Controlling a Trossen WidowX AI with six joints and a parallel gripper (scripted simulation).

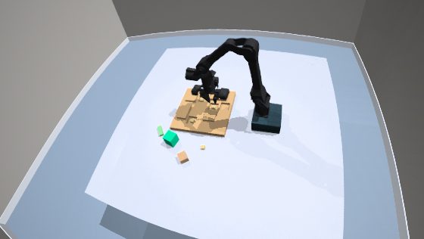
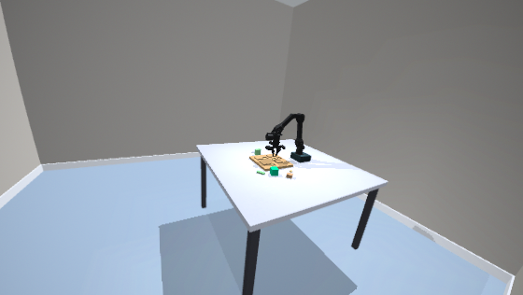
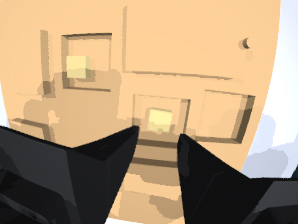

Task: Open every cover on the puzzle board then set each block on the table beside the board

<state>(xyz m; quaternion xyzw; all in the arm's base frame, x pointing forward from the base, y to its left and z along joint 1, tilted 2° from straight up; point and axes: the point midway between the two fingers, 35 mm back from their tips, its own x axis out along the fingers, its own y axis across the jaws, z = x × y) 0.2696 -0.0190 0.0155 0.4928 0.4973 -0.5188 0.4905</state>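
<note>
Right now the tan puzzle board is 6 cm ahead of my gripper tip, 3 cm below it and 1 cm to the left of it. Also, from my gripper tip: tan cube (32 cm to the left, 5 cm ahead, 3 cm below); light green bar (24 cm ahead, 21 cm to the left, 4 cm below); green cube (25 cm to the left, 14 cm ahead, 2 cm below).
</note>
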